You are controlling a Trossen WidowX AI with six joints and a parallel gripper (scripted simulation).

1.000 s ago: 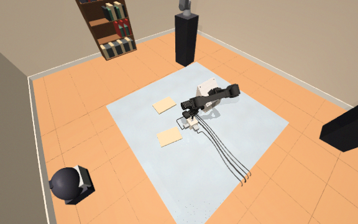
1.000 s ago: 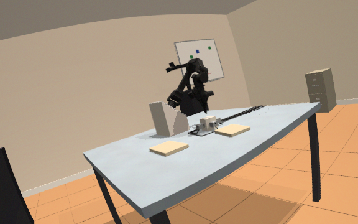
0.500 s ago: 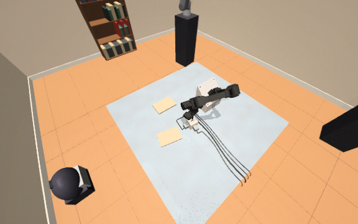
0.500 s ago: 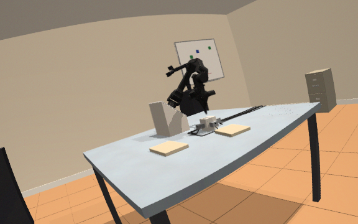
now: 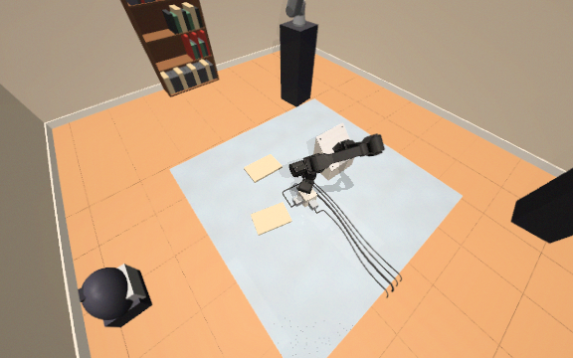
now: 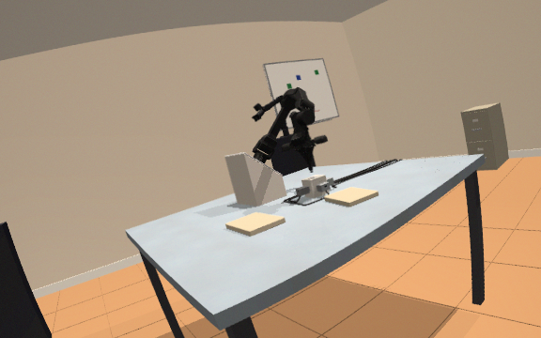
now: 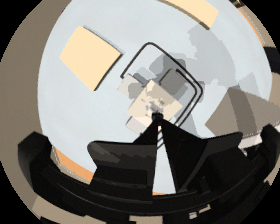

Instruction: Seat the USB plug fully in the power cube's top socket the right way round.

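Now: gripper tip 20 mm above the dark USB plug.
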